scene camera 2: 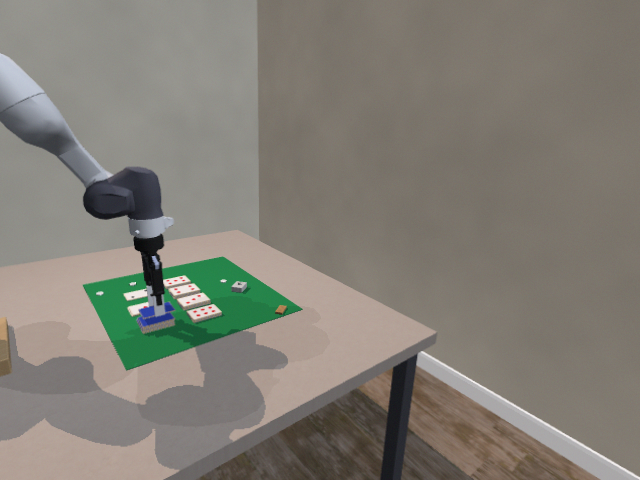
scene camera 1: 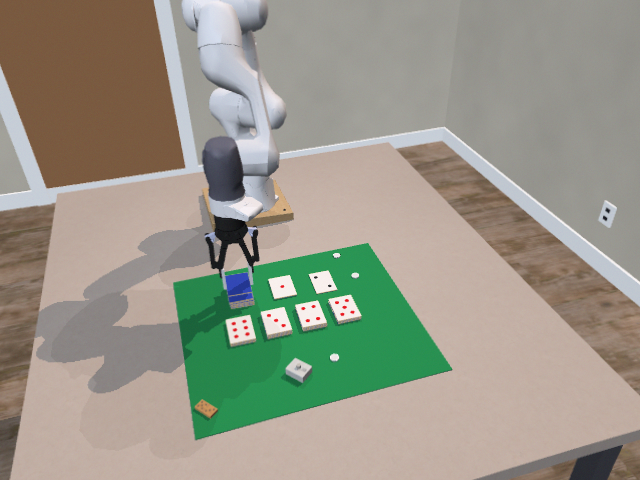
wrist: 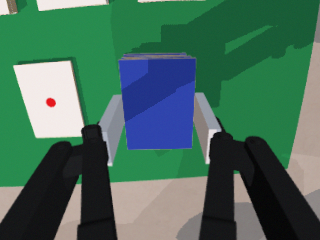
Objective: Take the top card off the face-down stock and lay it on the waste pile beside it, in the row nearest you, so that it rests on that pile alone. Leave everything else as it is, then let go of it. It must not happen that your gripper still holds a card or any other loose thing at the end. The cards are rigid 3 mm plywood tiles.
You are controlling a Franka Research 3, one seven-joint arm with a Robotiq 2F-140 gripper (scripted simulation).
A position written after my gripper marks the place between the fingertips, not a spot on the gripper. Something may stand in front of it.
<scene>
I see my gripper (scene camera 1: 238, 284), a blue-backed card (wrist: 158, 94) and a green mat (scene camera 1: 248, 383).
My gripper is seen too in scene camera 2 (scene camera 2: 156, 310) and in the wrist view (wrist: 158, 107). The green mat is seen too in scene camera 2 (scene camera 2: 257, 304) and in the wrist view (wrist: 251, 68).
</scene>
